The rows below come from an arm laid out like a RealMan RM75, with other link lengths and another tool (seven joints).
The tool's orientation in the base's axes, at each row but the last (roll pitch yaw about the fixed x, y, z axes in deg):
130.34, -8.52, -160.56
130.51, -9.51, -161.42
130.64, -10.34, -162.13
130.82, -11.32, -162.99
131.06, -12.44, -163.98
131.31, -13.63, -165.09
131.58, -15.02, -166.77
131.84, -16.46, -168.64
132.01, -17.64, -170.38
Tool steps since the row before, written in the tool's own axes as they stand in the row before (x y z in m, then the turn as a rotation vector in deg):
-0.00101, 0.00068, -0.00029, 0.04, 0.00, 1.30
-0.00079, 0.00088, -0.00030, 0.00, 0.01, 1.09
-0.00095, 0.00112, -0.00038, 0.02, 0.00, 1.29
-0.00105, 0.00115, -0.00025, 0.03, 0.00, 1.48
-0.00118, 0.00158, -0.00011, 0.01, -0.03, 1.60
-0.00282, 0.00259, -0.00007, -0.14, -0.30, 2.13
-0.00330, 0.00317, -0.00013, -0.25, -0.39, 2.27
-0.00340, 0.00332, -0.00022, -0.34, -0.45, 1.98
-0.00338, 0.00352, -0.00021, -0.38, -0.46, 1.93
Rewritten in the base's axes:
0.00097, 0.00057, 0.00055, -0.48, 0.88, -0.83
0.00076, 0.00062, 0.00072, -0.38, 0.75, -0.69
0.00094, 0.00077, 0.00091, -0.46, 0.88, -0.82
0.00101, 0.00090, 0.00081, -0.54, 1.01, -0.94
0.00111, 0.00131, 0.00098, -0.56, 1.07, -1.05
0.00268, 0.00243, 0.00127, -0.60, 1.29, -1.62
0.00326, 0.00283, 0.00152, -0.55, 1.35, -1.80
0.00352, 0.00280, 0.00155, -0.37, 1.12, -1.68
0.00363, 0.00285, 0.00160, -0.32, 1.09, -1.67

